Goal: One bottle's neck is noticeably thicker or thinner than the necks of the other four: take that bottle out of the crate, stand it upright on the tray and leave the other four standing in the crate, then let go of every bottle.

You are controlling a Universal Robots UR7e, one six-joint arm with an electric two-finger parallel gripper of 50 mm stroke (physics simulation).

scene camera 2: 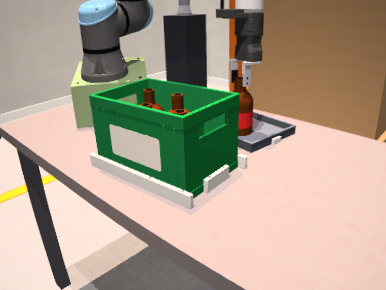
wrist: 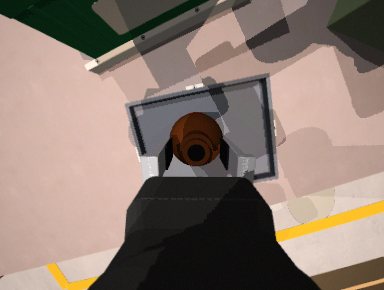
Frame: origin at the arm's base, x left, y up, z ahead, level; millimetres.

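Seen in the pictures: gripper, fingertip midpoint: (scene camera 2: 240,84) (wrist: 196,147); arm's base, link origin: (scene camera 2: 104,74).
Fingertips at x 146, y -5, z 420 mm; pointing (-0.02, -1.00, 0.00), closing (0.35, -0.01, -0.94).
Note:
Offsets run from my fingertips to a thing's top centre.
A brown bottle with a red label @(dx +1, dy +17, dz +0 mm) (scene camera 2: 245,119) (wrist: 196,122) stands upright on the grey tray (scene camera 2: 267,133) (wrist: 248,112). My gripper (scene camera 2: 240,81) (wrist: 196,147) is open, with one finger on each side of this bottle's neck. In the wrist view a gap shows between the neck and each finger. The green crate @(dx -274, dy +32, dz -15 mm) (scene camera 2: 106,131) (wrist: 55,32) stands beside the tray. Inside it the brown necks of several bottles show, such as a back neck @(dx -237, dy +10, dz -101 mm) (scene camera 2: 149,96) and a right neck @(dx -229, dy +10, dz -13 mm) (scene camera 2: 177,102). Their lower parts are hidden by the crate walls.
White rails (scene camera 2: 140,179) (wrist: 142,39) lie along the crate's foot. Small white clips sit at the tray's edges. The arm's base stands on a pale green pedestal (scene camera 2: 84,102) behind the crate, and a dark column (scene camera 2: 185,50) rises at the back.

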